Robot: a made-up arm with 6 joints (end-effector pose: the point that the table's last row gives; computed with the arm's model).
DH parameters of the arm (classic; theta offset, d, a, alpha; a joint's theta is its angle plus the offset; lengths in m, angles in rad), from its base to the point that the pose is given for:
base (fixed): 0.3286 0 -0.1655 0
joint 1: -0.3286 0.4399 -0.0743 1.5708
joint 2: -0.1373 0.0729 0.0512 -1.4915
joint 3: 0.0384 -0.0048 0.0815 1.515
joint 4: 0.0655 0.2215 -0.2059 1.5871
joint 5: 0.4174 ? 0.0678 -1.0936
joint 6: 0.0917 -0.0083 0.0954 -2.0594
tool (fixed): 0.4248 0.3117 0 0
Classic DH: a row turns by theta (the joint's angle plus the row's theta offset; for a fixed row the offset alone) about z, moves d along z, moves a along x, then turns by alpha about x.
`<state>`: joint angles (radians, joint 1 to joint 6).
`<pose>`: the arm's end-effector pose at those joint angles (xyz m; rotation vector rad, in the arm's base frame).
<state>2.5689 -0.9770 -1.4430 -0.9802 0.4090 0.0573</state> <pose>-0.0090 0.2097 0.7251 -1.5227 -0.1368 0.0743</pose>
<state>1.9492 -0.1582 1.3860 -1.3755 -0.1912 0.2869</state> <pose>-0.3652 0.1677 0.5632 1.2900 -0.0661 -2.4332</pose>
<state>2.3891 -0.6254 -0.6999 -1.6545 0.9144 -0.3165</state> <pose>0.2422 0.3523 0.5308 -2.1079 0.3987 -0.1250</pose>
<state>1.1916 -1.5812 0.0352 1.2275 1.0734 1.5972</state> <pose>-0.1727 -0.2644 0.3585 -0.8849 -1.2783 -0.3738</pose>
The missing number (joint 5, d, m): 0.1279
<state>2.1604 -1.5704 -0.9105 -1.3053 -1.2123 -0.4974</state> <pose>0.0497 0.0544 0.2566 -1.0482 2.3089 0.0354</pose>
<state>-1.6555 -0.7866 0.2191 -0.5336 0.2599 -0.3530</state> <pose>-0.5485 -0.2197 0.2999 1.3261 1.1000 -1.1886</pose>
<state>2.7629 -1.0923 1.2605 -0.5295 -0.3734 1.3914</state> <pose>-0.1608 0.3423 0.4166 0.0710 -1.0053 -2.7456</pose>
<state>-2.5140 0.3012 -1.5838 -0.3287 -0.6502 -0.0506</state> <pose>-0.0752 0.2111 0.6171 -0.1854 0.4303 2.8460</pose>
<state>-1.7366 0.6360 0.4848 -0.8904 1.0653 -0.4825</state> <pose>-0.6296 -0.1228 0.7756 0.2498 0.4613 -2.2062</pose>
